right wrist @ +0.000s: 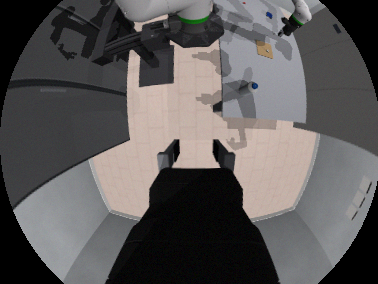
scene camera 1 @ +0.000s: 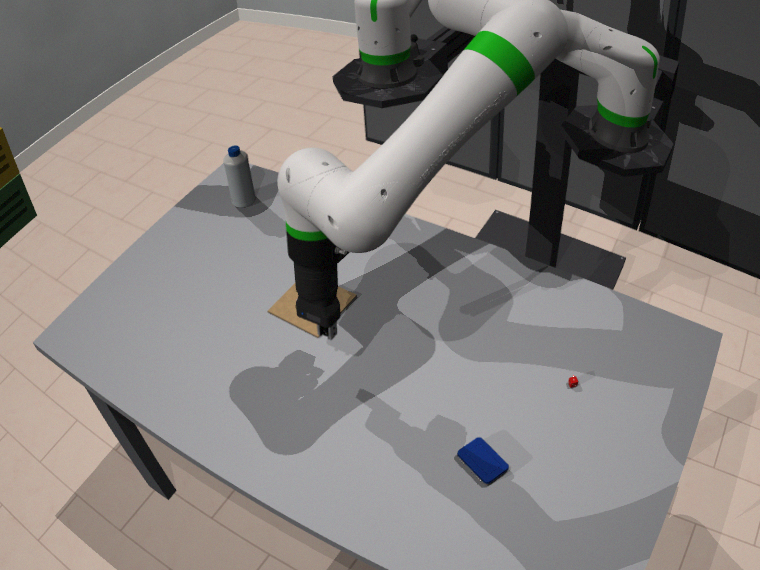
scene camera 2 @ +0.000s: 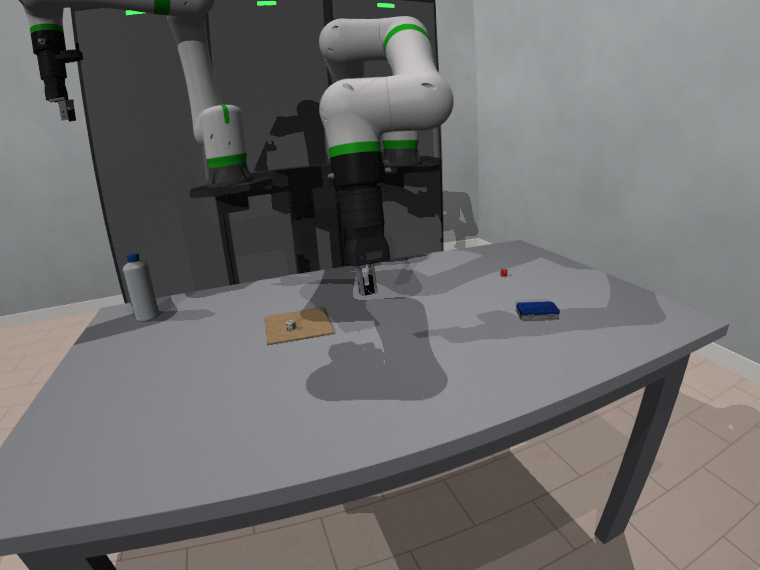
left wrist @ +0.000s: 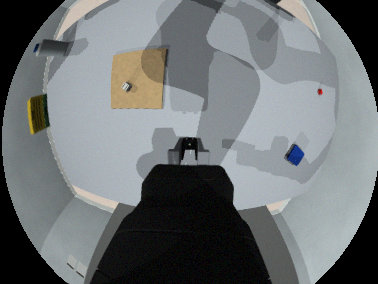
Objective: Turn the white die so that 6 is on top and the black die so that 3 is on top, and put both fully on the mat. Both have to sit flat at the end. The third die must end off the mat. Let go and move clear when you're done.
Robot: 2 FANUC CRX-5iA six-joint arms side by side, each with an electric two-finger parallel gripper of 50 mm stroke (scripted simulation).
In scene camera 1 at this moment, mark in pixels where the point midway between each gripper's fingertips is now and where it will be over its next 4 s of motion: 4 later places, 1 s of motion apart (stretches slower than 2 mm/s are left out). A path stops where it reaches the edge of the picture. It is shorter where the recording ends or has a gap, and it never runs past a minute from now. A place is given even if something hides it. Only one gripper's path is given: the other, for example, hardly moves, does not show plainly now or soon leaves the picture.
The left gripper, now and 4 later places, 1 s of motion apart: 327, 334; 324, 332; 328, 338; 331, 358; 332, 362
